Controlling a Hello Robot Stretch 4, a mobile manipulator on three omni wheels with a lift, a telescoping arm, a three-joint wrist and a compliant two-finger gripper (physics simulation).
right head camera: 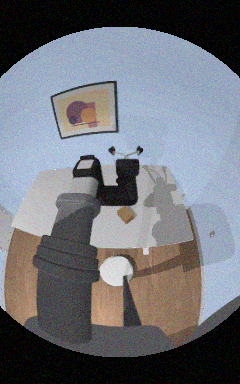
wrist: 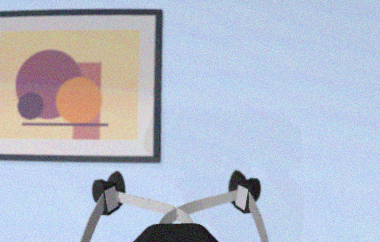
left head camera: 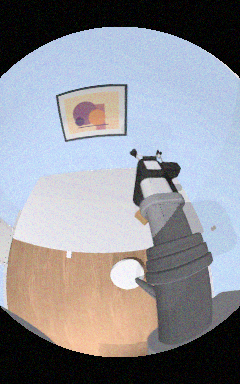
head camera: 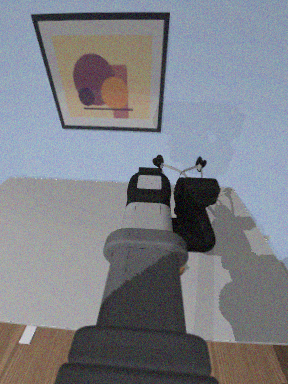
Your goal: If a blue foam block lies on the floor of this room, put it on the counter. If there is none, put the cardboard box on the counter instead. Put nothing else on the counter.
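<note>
The cardboard box (left head camera: 141, 216) (right head camera: 126, 214) sits on the pale counter top (head camera: 55, 250) (left head camera: 80, 210) (right head camera: 55, 200). In the head view a sliver of the box (head camera: 182, 269) shows beside the arm, which hides the rest. My gripper (head camera: 180, 162) (left head camera: 146, 153) (right head camera: 125, 150) (wrist: 177, 185) is open, its fingers wide apart with nothing between them. It is raised above the far part of the counter, facing the wall, away from the box. The box does not show in the wrist view. No blue foam block shows in these views.
A framed picture (head camera: 107, 80) (left head camera: 92, 113) (right head camera: 85, 110) (wrist: 75, 90) hangs on the blue wall, left of the gripper. A white round object (left head camera: 127, 274) (right head camera: 116, 271) is near the wooden surface below the counter's near edge. The arm's shadow falls across the counter's right side.
</note>
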